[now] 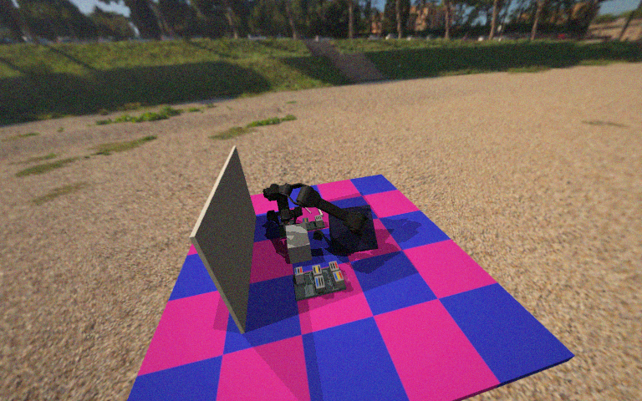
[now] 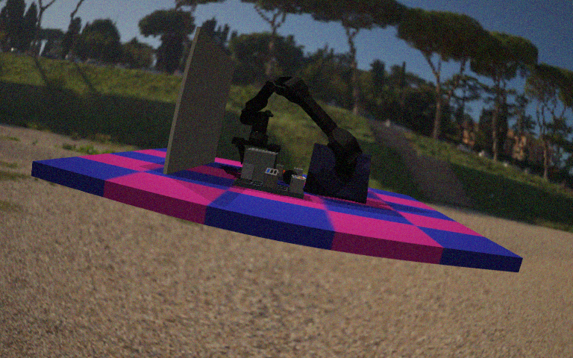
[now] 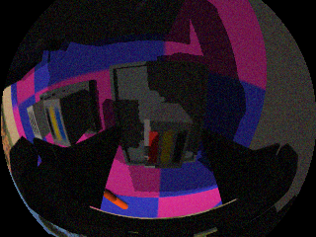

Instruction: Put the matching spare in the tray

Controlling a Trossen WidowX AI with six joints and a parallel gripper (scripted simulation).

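Right now my gripper tip is 2 cm above the light grey tray. From my gripper tip the other things lie so: tall grey panel: 20 cm ahead, 17 cm to the left, 20 cm above; then grey mounted unit: 4 cm behind, 19 cm to the left, 3 cm above.
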